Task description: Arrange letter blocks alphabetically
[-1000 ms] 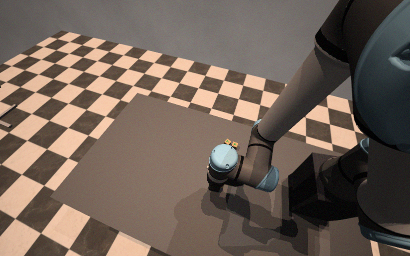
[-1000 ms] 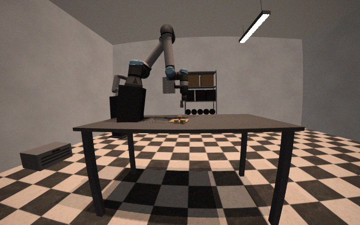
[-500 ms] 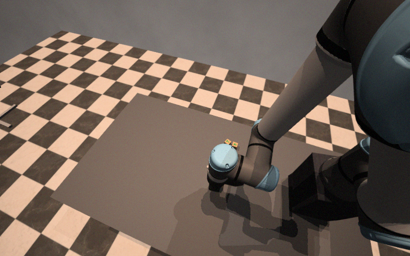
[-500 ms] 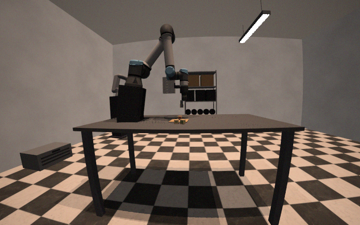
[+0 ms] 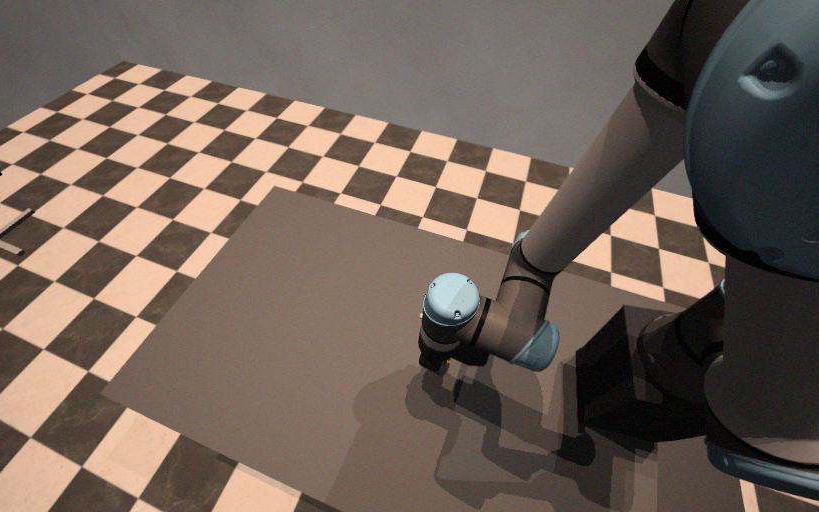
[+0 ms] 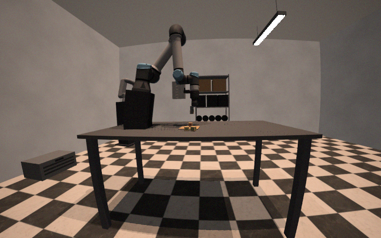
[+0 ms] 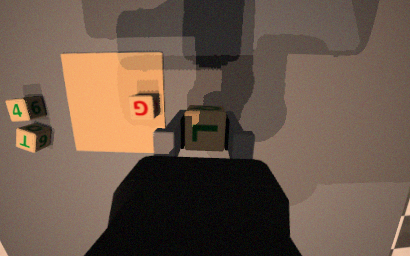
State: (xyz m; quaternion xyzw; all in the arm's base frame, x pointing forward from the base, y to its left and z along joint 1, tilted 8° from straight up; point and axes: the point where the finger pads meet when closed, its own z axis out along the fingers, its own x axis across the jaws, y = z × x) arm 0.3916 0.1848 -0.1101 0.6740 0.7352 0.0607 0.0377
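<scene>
Right now the orange mat is 2 cm ahead of my hand, 13 cm to the right of it and 12 cm below it.
</scene>
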